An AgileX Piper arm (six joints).
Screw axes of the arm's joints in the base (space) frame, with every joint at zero. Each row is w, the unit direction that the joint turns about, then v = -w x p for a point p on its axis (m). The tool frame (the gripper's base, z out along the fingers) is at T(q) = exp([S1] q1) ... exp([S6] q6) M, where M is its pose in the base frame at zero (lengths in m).
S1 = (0, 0, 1, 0.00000, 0.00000, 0.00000)
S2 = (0, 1, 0, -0.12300, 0.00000, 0.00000)
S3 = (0, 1, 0, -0.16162, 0.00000, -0.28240)
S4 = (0.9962, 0, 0.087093, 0.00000, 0.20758, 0.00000)
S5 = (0, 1, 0, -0.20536, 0.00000, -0.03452)
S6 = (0.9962, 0, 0.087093, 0.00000, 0.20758, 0.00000)
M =
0.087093 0 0.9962 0.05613
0 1 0 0.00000
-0.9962 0 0.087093 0.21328
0 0 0 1
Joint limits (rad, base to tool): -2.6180..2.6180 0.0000..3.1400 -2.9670..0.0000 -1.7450..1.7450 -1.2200..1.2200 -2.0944..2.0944
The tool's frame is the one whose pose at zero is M.
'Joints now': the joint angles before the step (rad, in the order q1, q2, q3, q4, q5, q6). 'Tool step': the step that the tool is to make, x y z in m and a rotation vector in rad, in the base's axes. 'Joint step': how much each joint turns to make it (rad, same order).
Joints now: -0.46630, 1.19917, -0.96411, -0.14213, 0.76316, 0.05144
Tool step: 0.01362, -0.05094, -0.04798, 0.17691, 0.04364, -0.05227
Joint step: -0.20275, 0.20157, -0.00452, 0.28280, -0.06498, -0.26392
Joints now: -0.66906, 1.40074, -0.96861, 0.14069, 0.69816, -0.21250
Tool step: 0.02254, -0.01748, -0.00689, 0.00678, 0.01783, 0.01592
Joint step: 0.00000, 0.11079, -0.08875, 0.00500, -0.00196, -0.02078
